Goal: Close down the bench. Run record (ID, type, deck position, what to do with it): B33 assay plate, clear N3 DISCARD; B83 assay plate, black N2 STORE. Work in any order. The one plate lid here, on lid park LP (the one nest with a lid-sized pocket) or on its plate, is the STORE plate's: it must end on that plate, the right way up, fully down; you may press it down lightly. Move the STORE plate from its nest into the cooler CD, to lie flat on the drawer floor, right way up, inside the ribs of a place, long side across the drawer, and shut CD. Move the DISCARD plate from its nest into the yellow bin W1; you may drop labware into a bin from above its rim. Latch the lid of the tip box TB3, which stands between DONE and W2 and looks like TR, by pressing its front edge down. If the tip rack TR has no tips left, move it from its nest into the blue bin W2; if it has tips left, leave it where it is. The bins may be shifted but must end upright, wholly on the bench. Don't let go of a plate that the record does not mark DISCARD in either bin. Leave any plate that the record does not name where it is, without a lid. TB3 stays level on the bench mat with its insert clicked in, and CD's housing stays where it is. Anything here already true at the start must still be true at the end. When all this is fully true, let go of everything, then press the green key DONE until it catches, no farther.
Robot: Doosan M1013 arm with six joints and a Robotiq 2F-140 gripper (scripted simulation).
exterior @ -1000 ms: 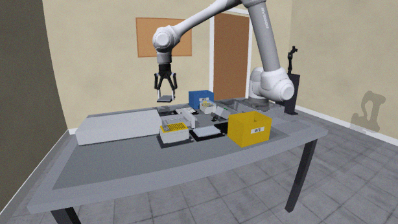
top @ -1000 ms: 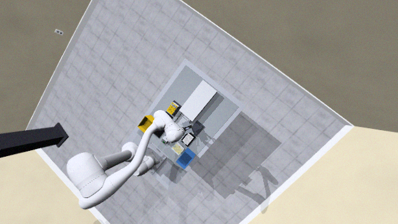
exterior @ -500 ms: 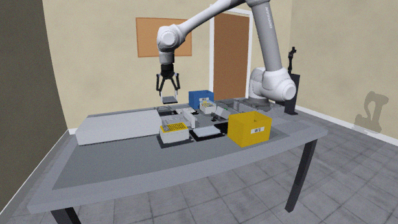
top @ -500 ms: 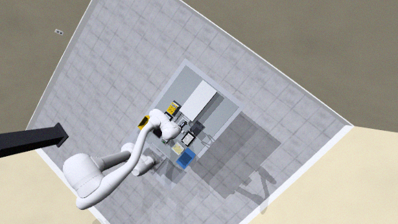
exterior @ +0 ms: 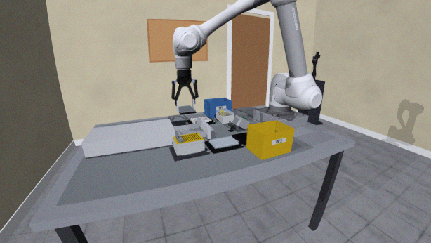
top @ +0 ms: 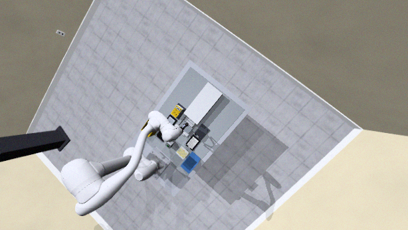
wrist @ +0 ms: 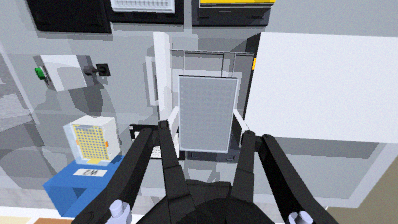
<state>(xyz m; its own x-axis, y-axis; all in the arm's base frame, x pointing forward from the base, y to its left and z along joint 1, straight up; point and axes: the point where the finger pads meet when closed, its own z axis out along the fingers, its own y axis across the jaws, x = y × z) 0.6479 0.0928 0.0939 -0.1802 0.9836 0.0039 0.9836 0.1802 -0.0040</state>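
Now: hand 140 mm above the drawer, 40 mm to the right of it and 20 mm short of it. From my hand the other things lie so: see-through plate lid (10 mm below); cooler CD (150 mm ahead, 130 mm below, 60 mm to the left); black plate (20 mm below).
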